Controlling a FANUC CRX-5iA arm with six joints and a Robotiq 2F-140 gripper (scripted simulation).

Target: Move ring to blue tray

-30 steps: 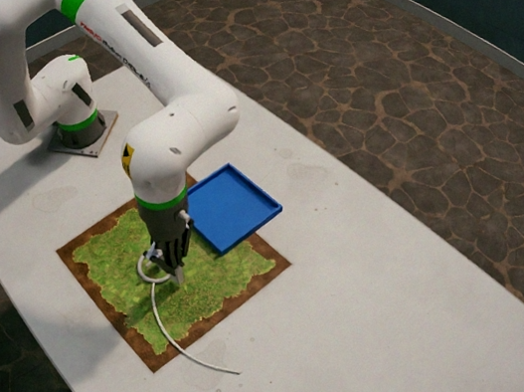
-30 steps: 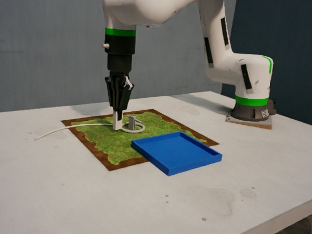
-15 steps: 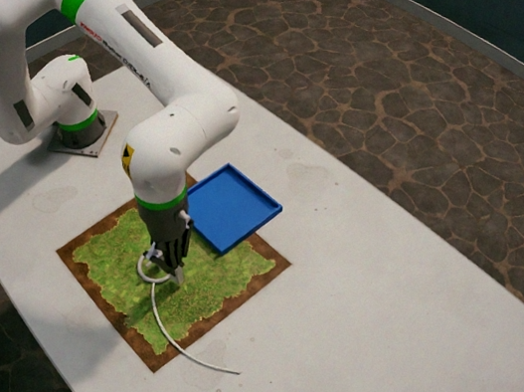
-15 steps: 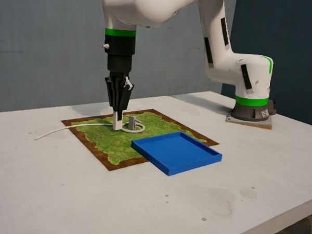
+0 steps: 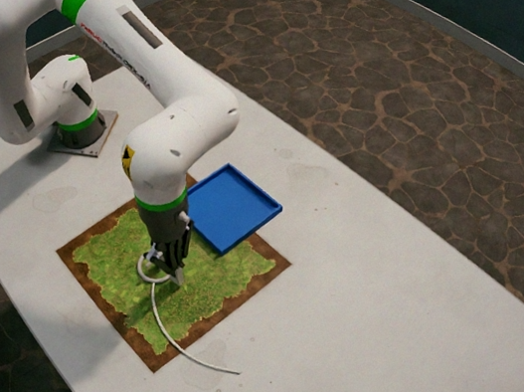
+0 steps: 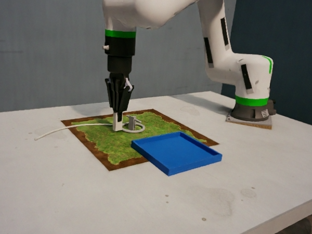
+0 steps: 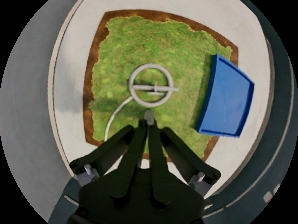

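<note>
Now: hand 60 mm past the grey stake and 20 mm above it. Also, from my hand: blue tray: 70 mm behind, 220 mm to the left, 30 mm below; then square green grass mat: 60 mm behind, 20 mm to the left, 60 mm below.
</note>
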